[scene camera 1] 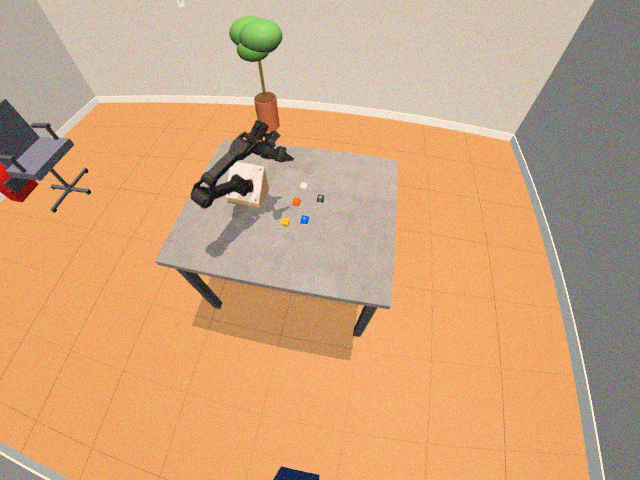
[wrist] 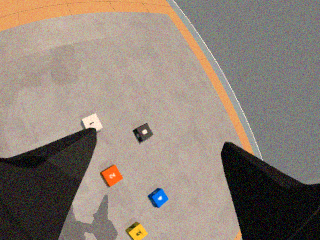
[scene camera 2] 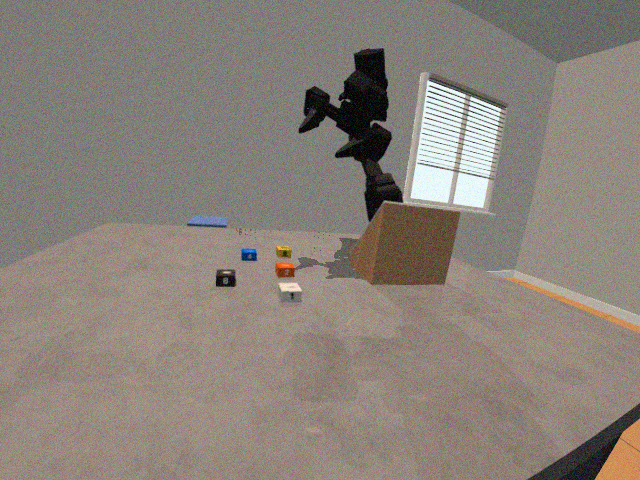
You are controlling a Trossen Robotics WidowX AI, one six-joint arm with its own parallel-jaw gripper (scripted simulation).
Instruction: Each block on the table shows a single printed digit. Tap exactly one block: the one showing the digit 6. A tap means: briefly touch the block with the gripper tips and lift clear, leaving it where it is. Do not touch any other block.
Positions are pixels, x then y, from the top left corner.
Labels:
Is the gripper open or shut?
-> Open.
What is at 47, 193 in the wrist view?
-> The gripper.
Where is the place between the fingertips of the gripper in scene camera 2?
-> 317, 142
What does the gripper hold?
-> Nothing.

